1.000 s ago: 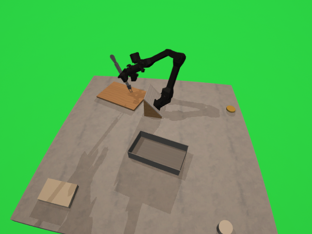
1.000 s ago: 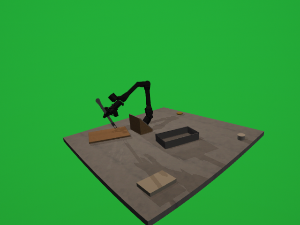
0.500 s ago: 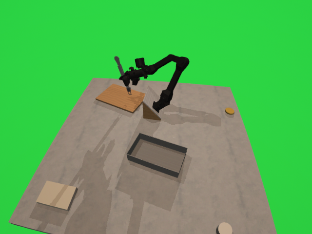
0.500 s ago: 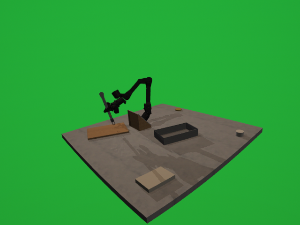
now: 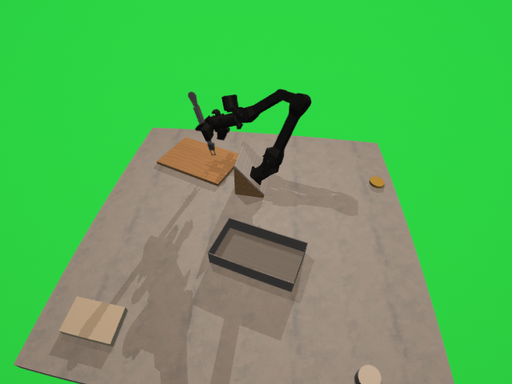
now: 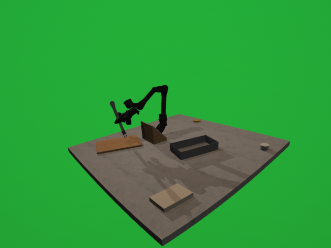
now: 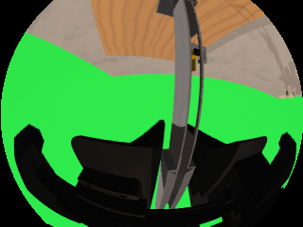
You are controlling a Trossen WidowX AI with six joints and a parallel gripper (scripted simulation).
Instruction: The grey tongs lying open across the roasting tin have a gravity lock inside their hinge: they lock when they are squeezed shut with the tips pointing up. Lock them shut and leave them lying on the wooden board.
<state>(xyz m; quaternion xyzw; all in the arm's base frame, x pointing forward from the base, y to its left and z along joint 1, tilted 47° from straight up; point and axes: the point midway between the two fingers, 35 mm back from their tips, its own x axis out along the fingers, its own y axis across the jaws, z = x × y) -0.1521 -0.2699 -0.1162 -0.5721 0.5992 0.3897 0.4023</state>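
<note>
Right now the wooden board is 180 mm below my gripper tip. Also, from my gripper tip: flat block (850 mm ahead, 170 mm below, 100 mm to the right); then orange disc (860 mm to the left, 170 mm below, 20 mm ahead); then grey roasting tin (510 mm ahead, 360 mm to the left, 150 mm below).
</note>
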